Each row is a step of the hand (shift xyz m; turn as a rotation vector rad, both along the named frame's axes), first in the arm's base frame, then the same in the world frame.
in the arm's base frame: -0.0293 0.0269 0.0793 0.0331 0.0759 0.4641
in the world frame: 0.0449 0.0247 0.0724 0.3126 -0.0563 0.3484
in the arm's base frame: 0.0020 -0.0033 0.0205 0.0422 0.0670 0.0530
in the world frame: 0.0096 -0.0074 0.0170 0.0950 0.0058 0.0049
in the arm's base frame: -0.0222 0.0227 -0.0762 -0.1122 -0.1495 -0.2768
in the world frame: -0.0361 0.0451 -0.0590 -0.3046 0.0286 -0.1341
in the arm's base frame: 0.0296 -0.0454 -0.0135 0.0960 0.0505 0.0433
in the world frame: -0.0227 -0.0494 -0.0127 0.1063 -0.0419 -0.0243
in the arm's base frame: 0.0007 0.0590 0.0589 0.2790 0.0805 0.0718
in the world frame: 0.0714 0.0289 0.0320 0.2355 -0.1568 -0.0970
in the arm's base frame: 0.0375 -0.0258 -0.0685 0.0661 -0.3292 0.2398
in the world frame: -0.0343 -0.0317 -0.0677 -0.0632 -0.3141 0.2600
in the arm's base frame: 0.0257 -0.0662 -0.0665 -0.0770 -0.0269 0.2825
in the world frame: -0.0667 -0.0511 -0.0490 0.0909 -0.0148 0.2793
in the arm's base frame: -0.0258 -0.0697 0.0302 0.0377 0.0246 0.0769
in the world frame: -0.0446 -0.0345 0.0571 0.0765 -0.0241 0.0389
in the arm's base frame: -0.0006 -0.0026 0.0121 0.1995 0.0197 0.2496
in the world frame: 0.0043 -0.0035 0.0111 0.2470 -0.1739 0.1060
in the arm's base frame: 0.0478 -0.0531 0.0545 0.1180 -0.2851 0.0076
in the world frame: 0.0172 -0.0800 0.0372 -0.1288 -0.2789 0.0297
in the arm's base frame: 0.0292 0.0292 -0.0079 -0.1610 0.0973 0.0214
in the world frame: 0.0306 0.0005 -0.0288 -0.0053 0.1767 0.0678
